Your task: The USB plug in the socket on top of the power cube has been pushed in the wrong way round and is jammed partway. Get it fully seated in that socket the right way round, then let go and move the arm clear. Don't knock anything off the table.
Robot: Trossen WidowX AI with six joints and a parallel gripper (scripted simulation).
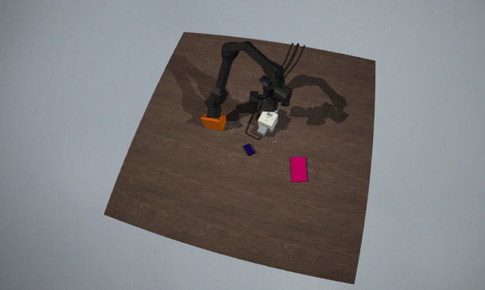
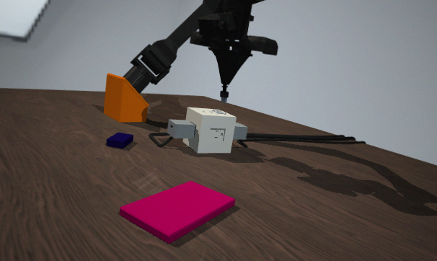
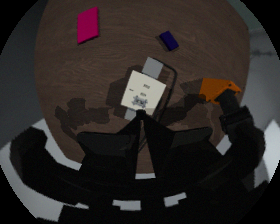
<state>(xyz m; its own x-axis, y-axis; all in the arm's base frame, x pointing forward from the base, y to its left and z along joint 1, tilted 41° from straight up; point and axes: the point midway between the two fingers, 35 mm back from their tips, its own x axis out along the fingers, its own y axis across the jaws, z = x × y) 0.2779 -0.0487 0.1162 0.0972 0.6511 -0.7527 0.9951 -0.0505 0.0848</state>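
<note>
The black usb plug is 2 cm below my gripper tip. From my gripper tip the other things lie so: dark blue block: 9 cm behind, 18 cm to the right, 13 cm below; flat magenta slab: 17 cm ahead, 26 cm to the right, 13 cm below.
</note>
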